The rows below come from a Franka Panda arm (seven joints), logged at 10 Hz.
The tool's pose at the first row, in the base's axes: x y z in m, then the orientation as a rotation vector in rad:
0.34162 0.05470 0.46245 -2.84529 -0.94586 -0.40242
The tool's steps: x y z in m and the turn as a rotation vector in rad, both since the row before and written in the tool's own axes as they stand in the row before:
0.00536 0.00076 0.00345 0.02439 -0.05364 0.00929
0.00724 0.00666 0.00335 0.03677 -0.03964 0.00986
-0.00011 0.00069 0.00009 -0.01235 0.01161 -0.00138
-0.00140 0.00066 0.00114 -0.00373 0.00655 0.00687
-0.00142 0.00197 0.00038 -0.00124 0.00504 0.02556
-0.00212 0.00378 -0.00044 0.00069 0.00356 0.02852
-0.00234 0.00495 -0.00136 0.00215 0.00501 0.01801
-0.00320 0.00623 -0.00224 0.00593 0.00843 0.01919
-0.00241 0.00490 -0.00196 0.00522 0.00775 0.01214
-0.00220 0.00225 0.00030 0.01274 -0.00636 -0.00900
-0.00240 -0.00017 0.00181 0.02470 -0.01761 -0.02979
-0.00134 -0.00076 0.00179 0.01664 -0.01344 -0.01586
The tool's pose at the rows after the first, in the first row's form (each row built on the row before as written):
0.34694 0.05781 0.46066 -2.85075 -0.93977 -0.31290
0.35714 0.05724 0.45875 -2.83719 -0.92831 -0.23643
0.35747 0.05664 0.45858 -2.84338 -0.92976 -0.25941
0.35689 0.05552 0.45713 -2.84685 -0.91906 -0.26981
0.35697 0.05320 0.45631 -2.85554 -0.88121 -0.27466
0.35734 0.04887 0.45598 -2.86358 -0.83904 -0.27604
0.35792 0.04327 0.45637 -2.86573 -0.81174 -0.27992
0.35824 0.03598 0.45727 -2.86322 -0.78182 -0.28659
0.35845 0.03025 0.45812 -2.85922 -0.76239 -0.29348
0.35776 0.02735 0.45707 -2.84689 -0.77568 -0.27985
0.35588 0.02673 0.45480 -2.82048 -0.81979 -0.24790
0.35454 0.02709 0.45289 -2.80419 -0.84342 -0.22367

